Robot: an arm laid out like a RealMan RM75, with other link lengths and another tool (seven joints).
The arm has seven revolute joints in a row. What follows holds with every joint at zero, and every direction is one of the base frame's. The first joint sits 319.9 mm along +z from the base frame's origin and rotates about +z. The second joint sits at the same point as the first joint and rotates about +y. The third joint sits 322.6 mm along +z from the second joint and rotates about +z. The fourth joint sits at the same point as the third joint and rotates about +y. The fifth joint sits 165.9 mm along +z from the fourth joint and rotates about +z. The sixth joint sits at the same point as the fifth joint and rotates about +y. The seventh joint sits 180 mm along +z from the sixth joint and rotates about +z. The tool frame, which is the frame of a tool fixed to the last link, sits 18 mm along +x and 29 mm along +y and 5 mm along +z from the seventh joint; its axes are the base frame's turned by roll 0.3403, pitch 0 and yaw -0.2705 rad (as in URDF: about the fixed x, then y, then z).
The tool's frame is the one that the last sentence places.
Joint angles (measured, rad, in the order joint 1, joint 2, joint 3, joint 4, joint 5, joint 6, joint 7), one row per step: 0.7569, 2.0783, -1.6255, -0.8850, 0.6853, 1.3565, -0.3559; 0.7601, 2.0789, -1.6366, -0.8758, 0.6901, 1.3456, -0.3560; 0.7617, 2.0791, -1.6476, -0.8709, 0.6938, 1.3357, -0.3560; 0.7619, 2.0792, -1.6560, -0.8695, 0.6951, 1.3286, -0.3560; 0.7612, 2.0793, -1.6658, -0.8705, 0.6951, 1.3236, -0.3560; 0.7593, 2.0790, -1.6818, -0.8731, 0.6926, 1.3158, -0.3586; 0.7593, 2.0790, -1.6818, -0.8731, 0.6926, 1.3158, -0.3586; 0.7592, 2.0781, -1.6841, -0.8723, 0.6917, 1.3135, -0.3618; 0.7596, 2.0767, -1.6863, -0.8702, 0.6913, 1.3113, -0.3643
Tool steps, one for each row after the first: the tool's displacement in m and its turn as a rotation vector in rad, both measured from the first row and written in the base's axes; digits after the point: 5 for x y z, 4 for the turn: 0.00026, -0.00003, -0.00176, -0.0019, -0.0020, 0.0040; 0.00055, 0.00003, -0.00314, -0.0028, -0.0039, 0.0099; 0.00093, 0.00009, -0.00400, -0.0028, -0.0061, 0.0157; 0.00154, -0.00027, -0.00469, -0.0047, -0.0099, 0.0230; 0.00319, -0.00078, -0.00538, -0.0084, -0.0184, 0.0380; 0.00319, -0.00078, -0.00538, -0.0084, -0.0184, 0.0380; 0.00396, -0.00051, -0.00512, -0.0091, -0.0208, 0.0425; 0.00487, -0.00015, -0.00471, -0.0095, -0.0236, 0.0455
